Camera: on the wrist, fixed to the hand. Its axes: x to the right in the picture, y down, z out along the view.
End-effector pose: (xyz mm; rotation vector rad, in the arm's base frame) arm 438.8 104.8 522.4 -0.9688 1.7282 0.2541
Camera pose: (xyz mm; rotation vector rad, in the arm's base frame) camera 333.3 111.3 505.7 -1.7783 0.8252 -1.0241
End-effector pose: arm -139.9 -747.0 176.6 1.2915 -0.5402 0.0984
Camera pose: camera -132.2 -668.2 248.6 1.6534 0.6930 -0.8995
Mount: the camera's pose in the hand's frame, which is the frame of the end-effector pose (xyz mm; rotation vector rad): 20.1 83.8 -63.5 0.2869 0.2200 -1.4484
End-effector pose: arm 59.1 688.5 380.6 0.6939 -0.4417 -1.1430
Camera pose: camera 163.7 707.6 393.4 1.4598 0.1931 -2.3285
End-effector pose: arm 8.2 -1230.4 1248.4 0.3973 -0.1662 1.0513
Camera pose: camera -58.2 -1152.7 1216.6 0.5123 0.4413 -0.3292
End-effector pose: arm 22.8 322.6 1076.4 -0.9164 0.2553 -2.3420
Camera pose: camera 7.9 241.1 1008.6 0.4965 0.6347 2.3458
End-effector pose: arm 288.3 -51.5 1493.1 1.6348 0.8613 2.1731
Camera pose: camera 232.4 -123.9 1548.7 0.3941 1.7080 1.1527
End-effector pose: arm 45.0 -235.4 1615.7 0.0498 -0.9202 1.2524
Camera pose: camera 12.3 -157.6 1549.9 0.6676 -0.2964 0.0034
